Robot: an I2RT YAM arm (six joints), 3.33 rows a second.
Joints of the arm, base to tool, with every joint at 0 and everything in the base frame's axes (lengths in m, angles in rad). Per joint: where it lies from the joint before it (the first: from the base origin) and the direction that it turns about. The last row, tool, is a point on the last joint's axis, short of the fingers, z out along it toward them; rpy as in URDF.
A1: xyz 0.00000 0.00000 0.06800 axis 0 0 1
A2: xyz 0.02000 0.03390 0.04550 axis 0 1 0
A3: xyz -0.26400 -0.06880 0.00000 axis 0 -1 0
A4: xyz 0.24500 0.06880 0.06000 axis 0 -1 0
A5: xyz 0.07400 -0.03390 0.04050 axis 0 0 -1
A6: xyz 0.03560 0.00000 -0.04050 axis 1 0 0
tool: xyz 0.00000 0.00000 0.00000 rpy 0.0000 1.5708 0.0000
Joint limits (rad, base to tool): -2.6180..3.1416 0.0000..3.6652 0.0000..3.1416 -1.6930..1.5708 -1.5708..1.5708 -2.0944..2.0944
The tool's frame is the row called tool.
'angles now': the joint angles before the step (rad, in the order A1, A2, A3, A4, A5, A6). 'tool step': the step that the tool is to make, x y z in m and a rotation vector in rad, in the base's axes. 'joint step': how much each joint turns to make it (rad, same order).
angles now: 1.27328, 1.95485, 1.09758, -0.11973, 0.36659, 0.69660
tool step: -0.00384, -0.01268, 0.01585, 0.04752, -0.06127, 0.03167
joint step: 0.00149, -0.08882, -0.07649, 0.07108, 0.01805, -0.05462
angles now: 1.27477, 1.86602, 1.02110, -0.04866, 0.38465, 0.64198
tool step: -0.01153, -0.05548, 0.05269, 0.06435, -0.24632, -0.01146
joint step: 0.00001, -0.32589, -0.21338, 0.09429, 0.16240, -0.16141
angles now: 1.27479, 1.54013, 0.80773, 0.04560, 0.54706, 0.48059
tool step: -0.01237, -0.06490, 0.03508, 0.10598, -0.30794, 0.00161
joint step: -0.01512, -0.35551, -0.26280, 0.26611, 0.11362, -0.28790
